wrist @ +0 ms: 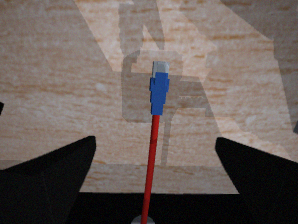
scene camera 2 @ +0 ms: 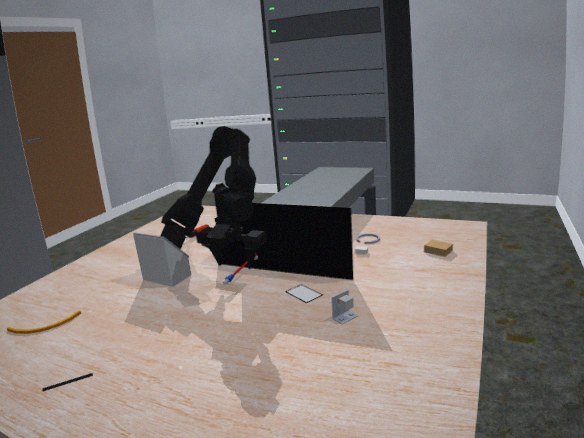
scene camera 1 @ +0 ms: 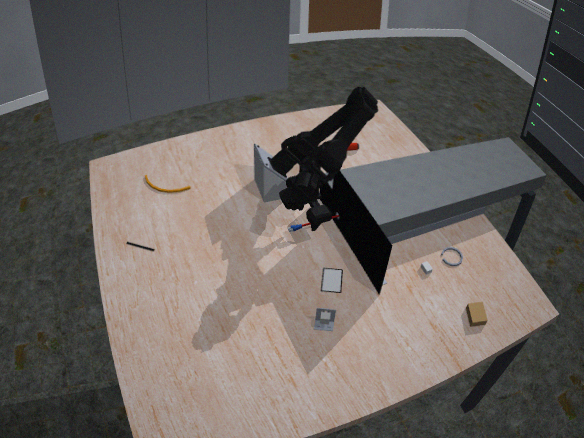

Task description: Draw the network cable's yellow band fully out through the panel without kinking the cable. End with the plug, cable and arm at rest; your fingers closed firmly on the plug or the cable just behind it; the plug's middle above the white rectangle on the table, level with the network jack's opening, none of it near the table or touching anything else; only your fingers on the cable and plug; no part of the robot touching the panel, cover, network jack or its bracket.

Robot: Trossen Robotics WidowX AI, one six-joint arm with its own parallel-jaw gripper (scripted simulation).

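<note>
A blue plug (wrist: 159, 83) can be seen in the scene, as can the gripper (wrist: 156, 142). Scene camera 1 shows the gripper (scene camera 1: 307, 220), and it appears in scene camera 2 as well, the gripper (scene camera 2: 235, 266).
</note>
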